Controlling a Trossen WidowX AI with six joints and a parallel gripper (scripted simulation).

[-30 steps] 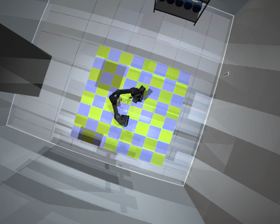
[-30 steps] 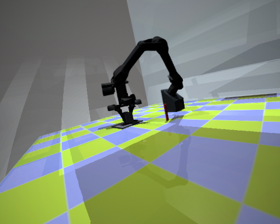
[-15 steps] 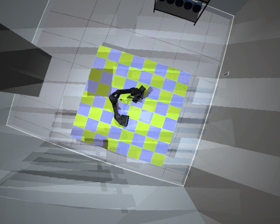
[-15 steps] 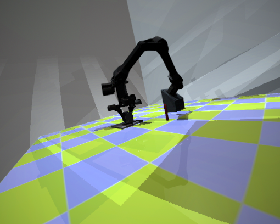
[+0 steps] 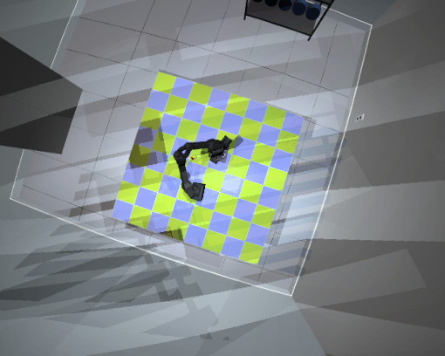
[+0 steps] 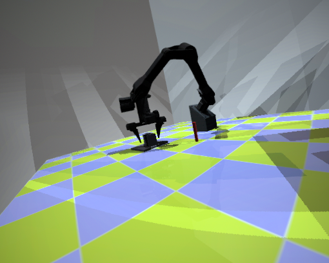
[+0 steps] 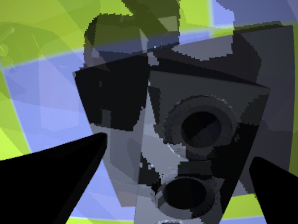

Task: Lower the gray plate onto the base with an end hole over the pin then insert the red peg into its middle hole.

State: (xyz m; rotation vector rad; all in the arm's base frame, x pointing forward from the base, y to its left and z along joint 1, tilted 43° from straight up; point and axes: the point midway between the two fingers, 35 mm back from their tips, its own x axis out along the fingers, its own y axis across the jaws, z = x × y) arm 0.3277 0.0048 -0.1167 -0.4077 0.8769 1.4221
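Now: the gray plate 2 cm above my gripper tip. From my gripper tip the other things lie so: red peg (10 cm behind, 20 cm to the left, 1 cm above); then dark base (1 cm ahead, 2 cm to the left, 2 cm below).
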